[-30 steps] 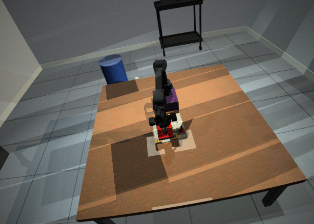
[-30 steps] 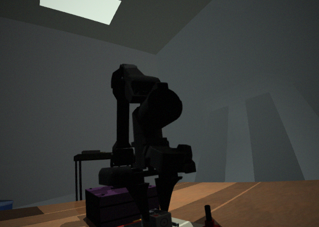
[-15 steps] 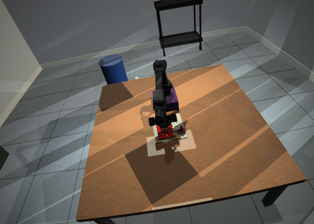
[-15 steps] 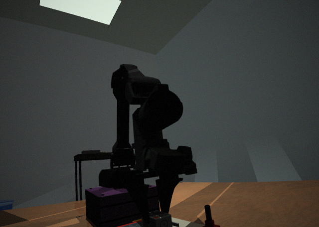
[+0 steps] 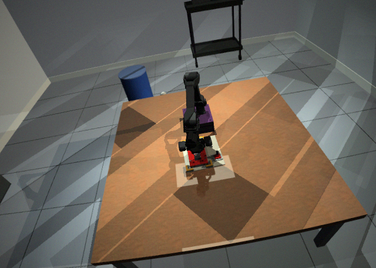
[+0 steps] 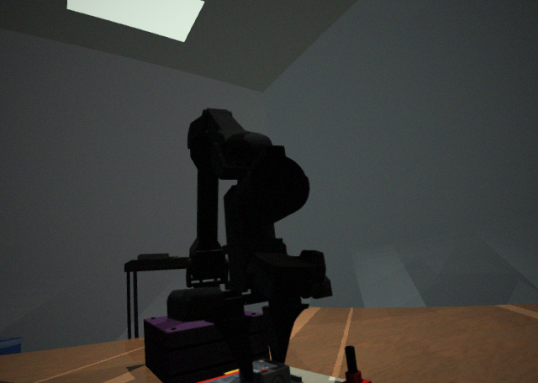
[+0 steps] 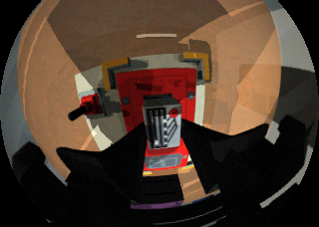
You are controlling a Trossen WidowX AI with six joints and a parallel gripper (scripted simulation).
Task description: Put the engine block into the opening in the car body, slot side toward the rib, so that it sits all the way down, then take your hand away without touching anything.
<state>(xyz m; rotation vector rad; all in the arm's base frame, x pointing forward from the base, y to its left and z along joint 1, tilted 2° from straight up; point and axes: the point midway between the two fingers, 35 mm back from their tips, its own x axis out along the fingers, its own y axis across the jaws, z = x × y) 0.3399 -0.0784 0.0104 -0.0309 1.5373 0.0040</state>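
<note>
My gripper tip is 1 cm above the engine block.
</note>
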